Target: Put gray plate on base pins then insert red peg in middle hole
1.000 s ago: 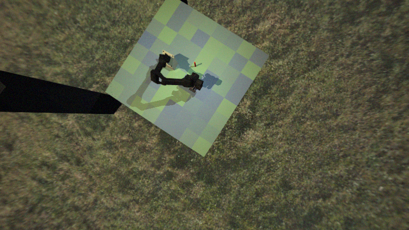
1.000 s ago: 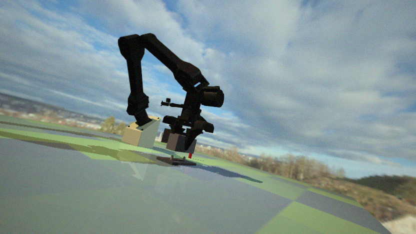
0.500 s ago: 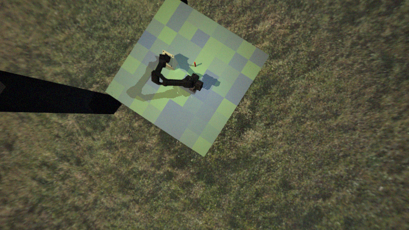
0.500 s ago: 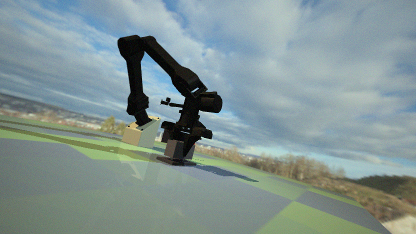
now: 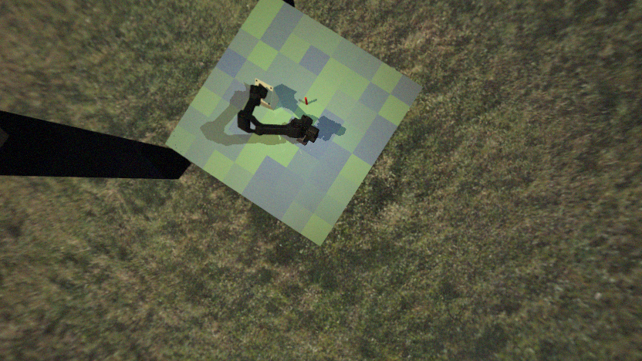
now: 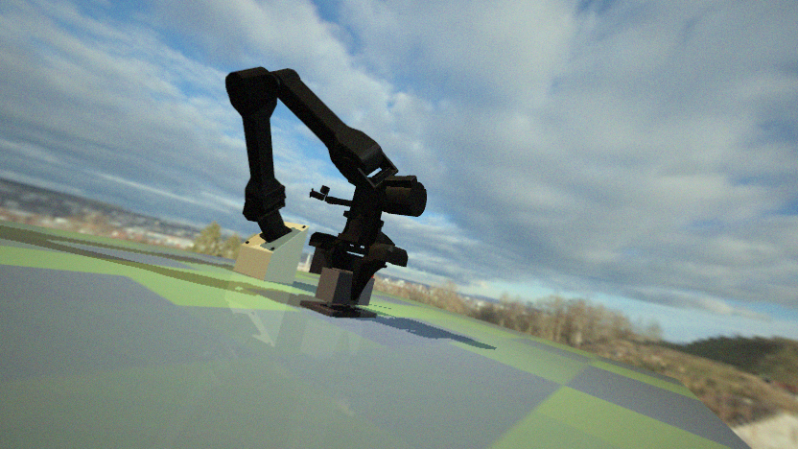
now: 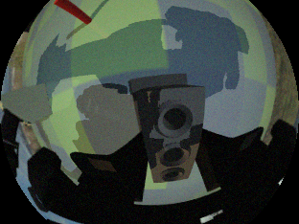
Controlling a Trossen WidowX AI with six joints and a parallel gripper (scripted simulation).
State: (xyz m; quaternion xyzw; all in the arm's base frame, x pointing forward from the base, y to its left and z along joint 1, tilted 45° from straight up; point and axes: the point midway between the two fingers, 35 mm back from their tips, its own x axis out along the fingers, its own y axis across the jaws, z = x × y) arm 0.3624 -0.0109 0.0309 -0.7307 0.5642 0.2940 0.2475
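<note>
Now: gripper tip 20 mm below the gray plate. The rest, counted from my gripper tip: dark base: 20 mm below; then red peg: 130 mm behind, 180 mm to the left, 10 mm above.
</note>
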